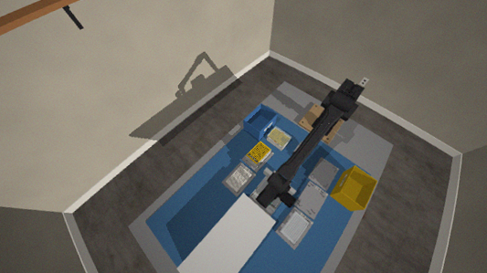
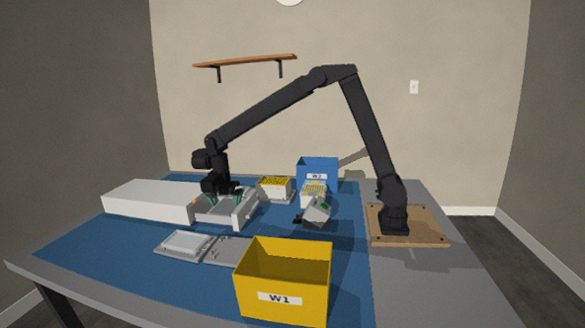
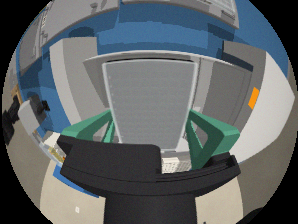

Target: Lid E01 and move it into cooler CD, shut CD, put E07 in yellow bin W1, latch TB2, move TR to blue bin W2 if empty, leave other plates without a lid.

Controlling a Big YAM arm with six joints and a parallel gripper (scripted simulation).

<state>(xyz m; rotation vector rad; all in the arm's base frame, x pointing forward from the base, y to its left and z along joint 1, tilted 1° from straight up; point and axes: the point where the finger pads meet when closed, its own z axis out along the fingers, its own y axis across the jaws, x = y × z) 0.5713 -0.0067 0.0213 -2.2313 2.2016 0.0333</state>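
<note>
Right now the black plate is right at my hand. The rest, counted from my hand: grey plate lid right at my hand; cooler drawer 30 mm ahead, 10 mm below; white plate 180 mm to the right, 50 mm ahead, 20 mm below.
</note>
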